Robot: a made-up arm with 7 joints.
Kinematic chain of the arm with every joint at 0, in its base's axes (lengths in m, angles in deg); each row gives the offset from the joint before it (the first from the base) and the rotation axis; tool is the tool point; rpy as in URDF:
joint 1: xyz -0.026 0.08 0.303 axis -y
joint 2: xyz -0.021 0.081 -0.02 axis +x
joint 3: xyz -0.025 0 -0.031 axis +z
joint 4: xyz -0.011 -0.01 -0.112 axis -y
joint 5: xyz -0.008 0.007 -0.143 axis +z
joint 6: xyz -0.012 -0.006 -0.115 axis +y
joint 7: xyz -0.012 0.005 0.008 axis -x
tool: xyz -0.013 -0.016 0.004 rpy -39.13 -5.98 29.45
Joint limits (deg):
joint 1: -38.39..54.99
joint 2: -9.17..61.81
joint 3: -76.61..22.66
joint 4: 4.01..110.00
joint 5: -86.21..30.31
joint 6: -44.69..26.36
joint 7: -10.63..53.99
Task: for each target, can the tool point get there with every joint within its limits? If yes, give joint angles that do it. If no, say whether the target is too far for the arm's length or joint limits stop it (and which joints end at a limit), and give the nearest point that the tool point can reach.
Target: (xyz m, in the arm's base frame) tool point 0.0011 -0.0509 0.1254
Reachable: yes | joints -22.27 -2.93 -61.00 99.98 -47.56 -30.82 36.39
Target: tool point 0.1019 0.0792 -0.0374
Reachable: yes | joints 18.60 7.61 -64.18 49.55 -22.73 8.87 27.04
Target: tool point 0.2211 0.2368 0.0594
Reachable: yes | joints 23.04 26.11 -11.52 61.15 14.88 -22.87 22.99
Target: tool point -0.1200 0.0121 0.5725
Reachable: no: joint limits stop it (at a limit: joint 1, joint 2, joint 4, joint 5, joint 6, joint 7) | nearest point 0.1054 -0.0084 0.3771 | short by 0.299 m
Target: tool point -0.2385 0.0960 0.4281
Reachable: no: joint limits stop it (at a limit: joint 1, joint 2, joint 3, joint 4, joint 5, joint 6) | nearest point -0.0891 -0.0651 0.2626 | short by 0.275 m
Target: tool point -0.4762 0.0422 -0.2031
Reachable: no: too far | nearest point -0.3165 0.0882 -0.0236 | short by 0.245 m
